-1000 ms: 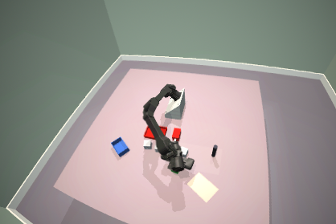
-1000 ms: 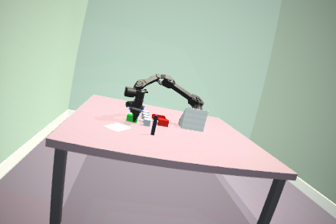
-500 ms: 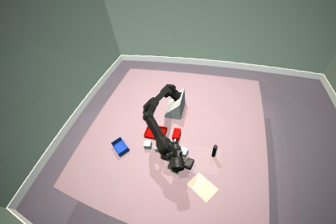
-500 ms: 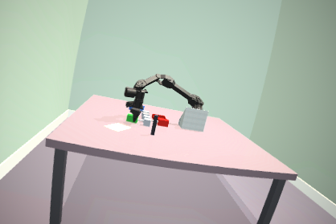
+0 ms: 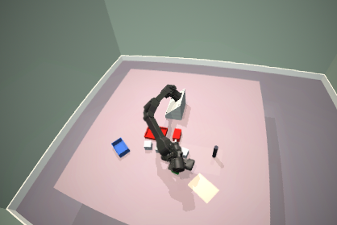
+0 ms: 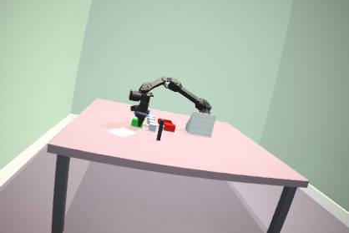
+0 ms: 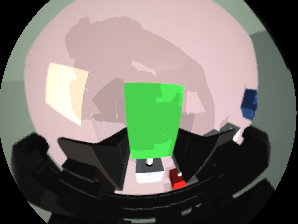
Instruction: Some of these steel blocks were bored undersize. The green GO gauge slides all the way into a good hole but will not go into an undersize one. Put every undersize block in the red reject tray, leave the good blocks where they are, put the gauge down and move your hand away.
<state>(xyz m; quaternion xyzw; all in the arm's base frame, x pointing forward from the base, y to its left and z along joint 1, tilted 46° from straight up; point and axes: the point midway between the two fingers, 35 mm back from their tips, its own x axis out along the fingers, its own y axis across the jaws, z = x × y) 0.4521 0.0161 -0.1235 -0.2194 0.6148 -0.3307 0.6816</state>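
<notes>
The small red piece is 17 cm behind my gripper tip, 6 cm to the right of it and 1 cm above it. The rest, counted from my gripper tip: blue tray (40 cm to the right, 2 cm behind); then green GO gauge (2 cm above, 1 cm behind); then cream sheet (17 cm to the left, 10 cm ahead, 1 cm below).
</notes>
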